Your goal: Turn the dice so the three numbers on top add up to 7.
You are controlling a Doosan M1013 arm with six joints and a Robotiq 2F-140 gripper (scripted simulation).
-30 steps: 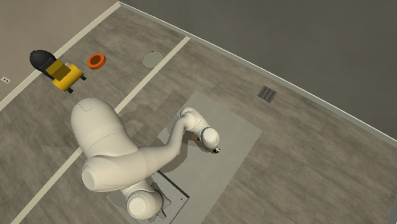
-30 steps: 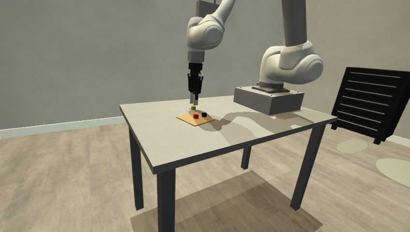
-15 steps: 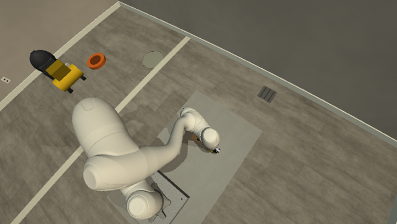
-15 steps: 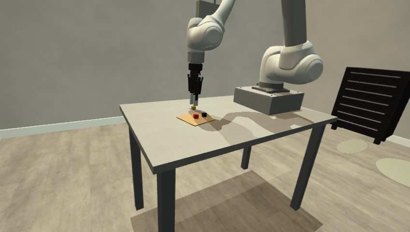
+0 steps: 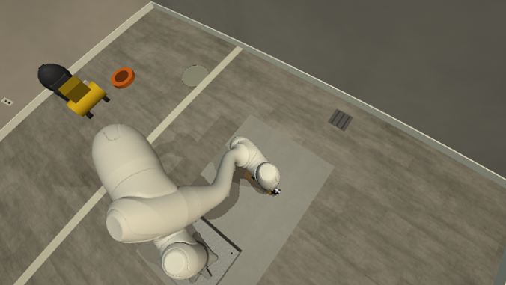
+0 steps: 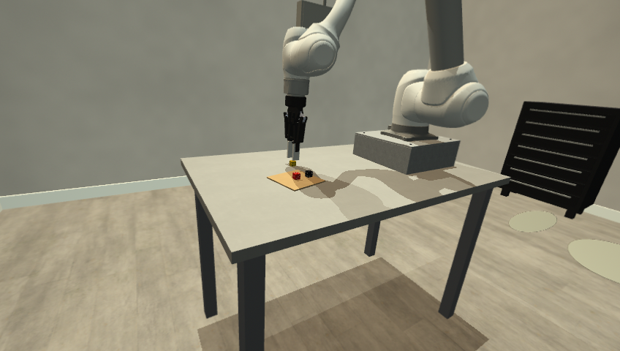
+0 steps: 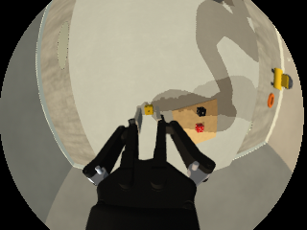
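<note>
My hand is 5 cm above the yellow die. Round my hand: tan mat (15 cm to the left, 6 cm below, 4 cm ahead); red die (15 cm to the left, 5 cm below, 4 cm ahead); small white die (14 cm to the left, 5 cm below, 1 cm behind).
</note>
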